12 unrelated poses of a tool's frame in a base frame.
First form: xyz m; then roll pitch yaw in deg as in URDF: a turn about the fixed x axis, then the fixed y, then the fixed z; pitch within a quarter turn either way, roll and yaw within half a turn.
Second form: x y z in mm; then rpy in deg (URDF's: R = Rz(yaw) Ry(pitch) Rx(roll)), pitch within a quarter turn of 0, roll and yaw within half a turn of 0. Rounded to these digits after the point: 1 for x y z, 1 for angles.
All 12 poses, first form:
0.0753 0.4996 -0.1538 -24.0 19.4 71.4
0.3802 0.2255 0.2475 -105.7 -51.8 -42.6
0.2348 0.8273 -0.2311 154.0 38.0 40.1
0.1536 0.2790 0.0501 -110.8 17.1 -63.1
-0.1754 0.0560 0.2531 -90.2 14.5 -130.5
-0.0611 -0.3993 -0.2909 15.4 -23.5 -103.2
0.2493 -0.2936 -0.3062 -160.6 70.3 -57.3
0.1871 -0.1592 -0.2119 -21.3 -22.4 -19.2
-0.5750 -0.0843 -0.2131 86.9 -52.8 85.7
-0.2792 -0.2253 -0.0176 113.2 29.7 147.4
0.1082 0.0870 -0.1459 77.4 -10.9 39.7
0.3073 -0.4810 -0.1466 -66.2 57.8 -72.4
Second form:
75.3 499.6 -153.8 -24.0 19.4 71.4
380.2 225.5 247.5 -105.7 -51.8 -42.6
234.8 827.3 -231.1 154.0 38.0 40.1
153.6 279.0 50.1 -110.8 17.1 -63.1
-175.4 56.0 253.1 -90.2 14.5 -130.5
-61.1 -399.3 -290.9 15.4 -23.5 -103.2
249.3 -293.6 -306.2 -160.6 70.3 -57.3
187.1 -159.2 -211.9 -21.3 -22.4 -19.2
-575.0 -84.3 -213.1 86.9 -52.8 85.7
-279.2 -225.3 -17.6 113.2 29.7 147.4
108.2 87.0 -145.9 77.4 -10.9 39.7
307.3 -481.0 -146.6 -66.2 57.8 -72.4

